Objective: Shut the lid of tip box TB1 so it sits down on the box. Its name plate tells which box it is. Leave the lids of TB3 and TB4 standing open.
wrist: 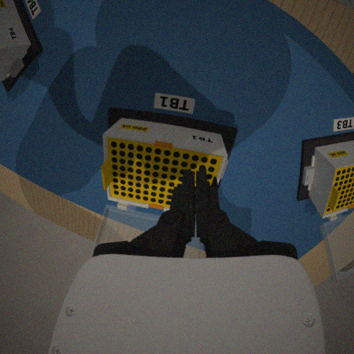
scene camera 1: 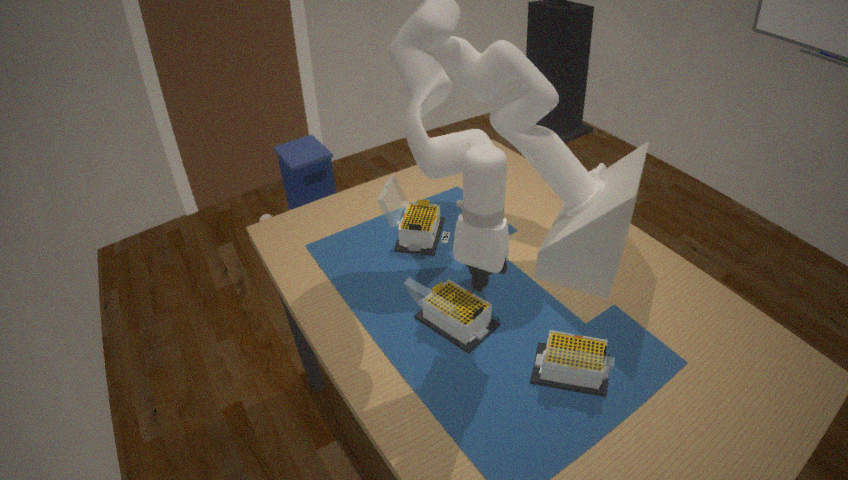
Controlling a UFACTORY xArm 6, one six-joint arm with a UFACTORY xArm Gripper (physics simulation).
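Pixels of known places: gripper, between the fingertips: (scene camera 1: 479,287); arm's base, origin of its link: (scene camera 1: 585,199).
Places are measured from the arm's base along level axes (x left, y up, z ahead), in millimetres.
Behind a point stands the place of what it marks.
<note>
Tip box TB1 (scene camera 1: 457,312) {y -28, x 63, z 464 mm} (wrist: 162,170) holds a yellow tip rack, with its name plate (wrist: 174,103) beside it. Its clear lid (scene camera 1: 414,289) {y -13, x -25, z 497 mm} (wrist: 115,227) stands open, tilted outward from the hinge side. My gripper (scene camera 1: 477,288) {y -52, x 19, z 368 mm} (wrist: 195,184) is shut and empty. In the wrist view its fingertips overlap the right part of TB1's rack; their height above it is unclear. TB3 (scene camera 1: 574,362) {y -26, x 289, z 389 mm} (wrist: 325,165) is the nearest box in the scene view; its lid (wrist: 340,250) is open in the wrist view. TB4 (scene camera 1: 419,228) {y -87, x -258, z 314 mm} (wrist: 15,40) is the farthest, its lid (scene camera 1: 392,200) {y -55, x -365, z 320 mm} upright and open.
The boxes stand on dark bases on a blue mat (scene camera 1: 505,428) {y -152, x 258, z 509 mm} (wrist: 272,100) over a wooden table (scene camera 1: 714,339) {y -155, x 430, z -1 mm}. A white wedge-shaped panel (scene camera 1: 601,249) {y -19, x 133, z 108 mm} stands by the arm's base. A blue bin (scene camera 1: 306,172) stands on the floor behind the table.
</note>
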